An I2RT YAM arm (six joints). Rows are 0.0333 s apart.
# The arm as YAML. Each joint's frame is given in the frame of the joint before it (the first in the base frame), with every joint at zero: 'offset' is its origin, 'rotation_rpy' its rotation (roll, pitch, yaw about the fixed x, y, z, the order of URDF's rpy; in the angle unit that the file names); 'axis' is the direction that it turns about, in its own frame. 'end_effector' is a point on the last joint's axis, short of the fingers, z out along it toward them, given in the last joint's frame.
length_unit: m
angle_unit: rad
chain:
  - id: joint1
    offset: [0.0, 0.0, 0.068]
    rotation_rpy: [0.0, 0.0, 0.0]
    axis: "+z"
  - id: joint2
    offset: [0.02, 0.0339, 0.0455]
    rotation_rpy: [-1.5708, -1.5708, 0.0]
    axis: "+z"
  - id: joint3
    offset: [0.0, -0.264, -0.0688]
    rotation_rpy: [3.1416, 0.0, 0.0]
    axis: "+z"
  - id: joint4
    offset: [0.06, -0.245, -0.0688]
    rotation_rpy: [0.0, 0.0, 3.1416]
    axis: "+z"
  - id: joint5
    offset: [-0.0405, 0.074, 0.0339]
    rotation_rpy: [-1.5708, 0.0, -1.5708]
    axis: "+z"
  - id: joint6
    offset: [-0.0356, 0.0, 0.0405]
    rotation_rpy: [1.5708, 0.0, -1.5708]
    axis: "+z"
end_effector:
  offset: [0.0, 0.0, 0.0]
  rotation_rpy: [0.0, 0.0, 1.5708]
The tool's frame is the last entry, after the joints.
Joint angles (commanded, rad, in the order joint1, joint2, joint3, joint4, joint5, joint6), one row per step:
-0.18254, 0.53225, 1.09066, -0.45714, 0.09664, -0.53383
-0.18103, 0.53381, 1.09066, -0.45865, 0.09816, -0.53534
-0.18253, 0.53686, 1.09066, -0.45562, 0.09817, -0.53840
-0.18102, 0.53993, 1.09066, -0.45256, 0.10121, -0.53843
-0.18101, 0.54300, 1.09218, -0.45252, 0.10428, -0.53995
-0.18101, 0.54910, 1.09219, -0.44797, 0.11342, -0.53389
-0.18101, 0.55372, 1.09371, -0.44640, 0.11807, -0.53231
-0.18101, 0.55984, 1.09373, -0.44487, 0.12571, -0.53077
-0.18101, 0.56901, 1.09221, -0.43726, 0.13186, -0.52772
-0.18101, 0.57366, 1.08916, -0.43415, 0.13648, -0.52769
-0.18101, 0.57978, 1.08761, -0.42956, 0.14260, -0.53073
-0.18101, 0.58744, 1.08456, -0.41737, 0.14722, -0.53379
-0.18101, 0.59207, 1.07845, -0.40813, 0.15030, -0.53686
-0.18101, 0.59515, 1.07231, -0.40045, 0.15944, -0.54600
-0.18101, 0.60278, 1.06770, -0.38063, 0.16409, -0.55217
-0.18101, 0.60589, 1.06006, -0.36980, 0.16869, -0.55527
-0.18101, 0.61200, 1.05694, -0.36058, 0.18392, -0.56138
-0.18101, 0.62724, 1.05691, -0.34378, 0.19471, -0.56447
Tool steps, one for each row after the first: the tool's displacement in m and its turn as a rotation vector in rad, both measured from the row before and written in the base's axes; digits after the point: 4 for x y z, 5 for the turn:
0.0005, 0.0000, -0.0003, -0.00074, 0.00341, -0.00015
0.0009, -0.0003, 0.0002, -0.00292, 0.00086, -0.00181
0.0009, -0.0002, 0.0001, 0.00027, -0.00004, -0.00152
0.0007, -0.0002, 0.0003, -0.00089, 0.00186, -0.00319
0.0018, -0.0007, 0.0001, 0.00692, -0.00037, -0.00852
0.0011, -0.0004, 0.0003, 0.00221, 0.00097, -0.00448
0.0019, -0.0006, -0.0002, 0.00297, 0.00391, -0.00747
0.0031, -0.0008, -0.0002, 0.00398, 0.00201, -0.00586
0.0020, -0.0005, -0.0009, 0.00123, 0.00444, -0.00460
0.0021, -0.0006, -0.0004, -0.00184, 0.00390, -0.00634
0.0028, -0.0007, -0.0001, -0.00280, -0.00054, -0.00484
0.0024, -0.0006, -0.0012, -0.00239, 0.00242, -0.00331
0.0019, -0.0007, -0.0012, -0.00763, 0.00440, -0.00981
0.0030, -0.0007, 0.0001, -0.00679, -0.00545, -0.00512
0.0021, -0.0006, -0.0014, -0.00254, 0.00091, -0.00484
0.0022, -0.0009, -0.0005, -0.00444, 0.00191, -0.01568
0.0045, -0.0012, 0.0004, -0.00224, -0.00055, -0.01101

